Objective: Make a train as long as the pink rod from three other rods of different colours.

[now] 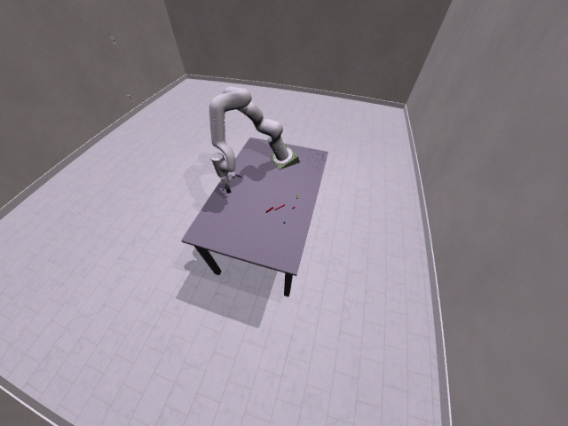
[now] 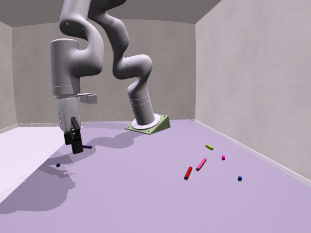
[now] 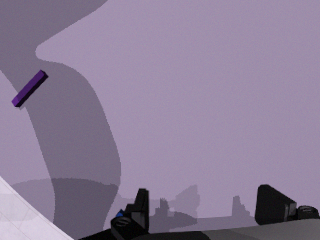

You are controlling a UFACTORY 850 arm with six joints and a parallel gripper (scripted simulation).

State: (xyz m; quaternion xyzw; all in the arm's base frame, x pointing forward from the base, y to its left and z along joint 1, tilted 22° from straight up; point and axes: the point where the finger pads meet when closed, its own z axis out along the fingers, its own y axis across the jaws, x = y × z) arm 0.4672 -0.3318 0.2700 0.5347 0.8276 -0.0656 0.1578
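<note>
My gripper is now 530 mm to the right of the magenta rod, 90 mm short of it and 90 mm above it. Also, from my hand: purple rod (230 mm behind, 90 mm below, 20 mm to the left); then pink rod (420 mm to the left, 90 mm below, 90 mm ahead); then red rod (340 mm to the left, 120 mm ahead, 90 mm below).
</note>
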